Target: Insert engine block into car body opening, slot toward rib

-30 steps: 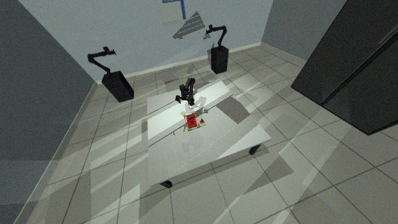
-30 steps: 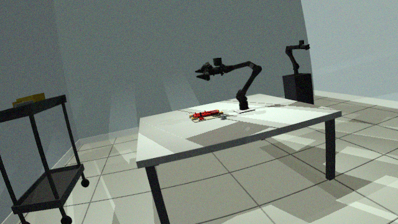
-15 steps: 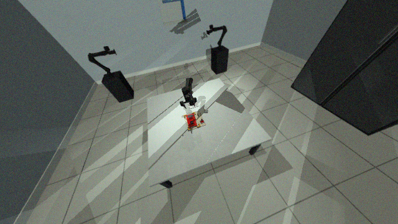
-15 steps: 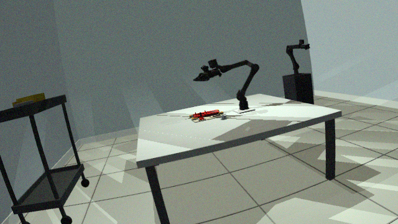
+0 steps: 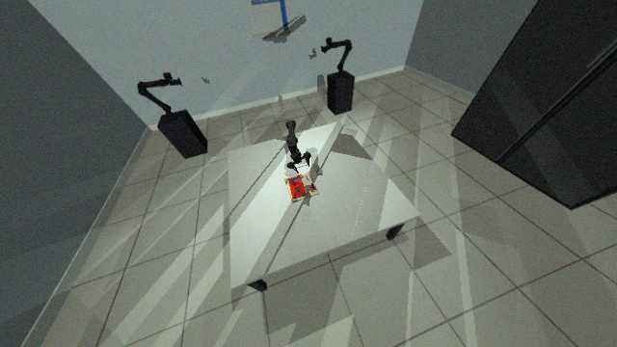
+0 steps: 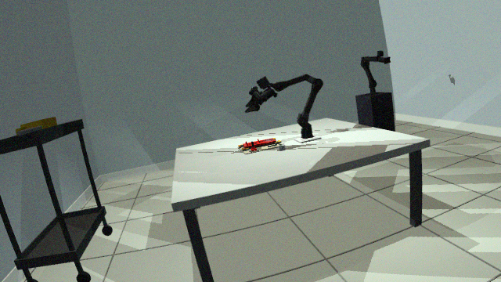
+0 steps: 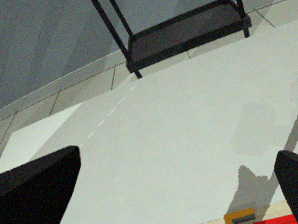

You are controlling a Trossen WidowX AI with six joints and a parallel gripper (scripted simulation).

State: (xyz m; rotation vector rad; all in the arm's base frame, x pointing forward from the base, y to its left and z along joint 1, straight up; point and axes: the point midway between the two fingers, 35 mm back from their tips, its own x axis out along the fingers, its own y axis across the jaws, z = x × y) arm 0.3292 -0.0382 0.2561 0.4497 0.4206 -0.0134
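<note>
The grey engine block lies 13 cm behind my gripper tip, 17 cm to the left of it and 24 cm below it.
</note>
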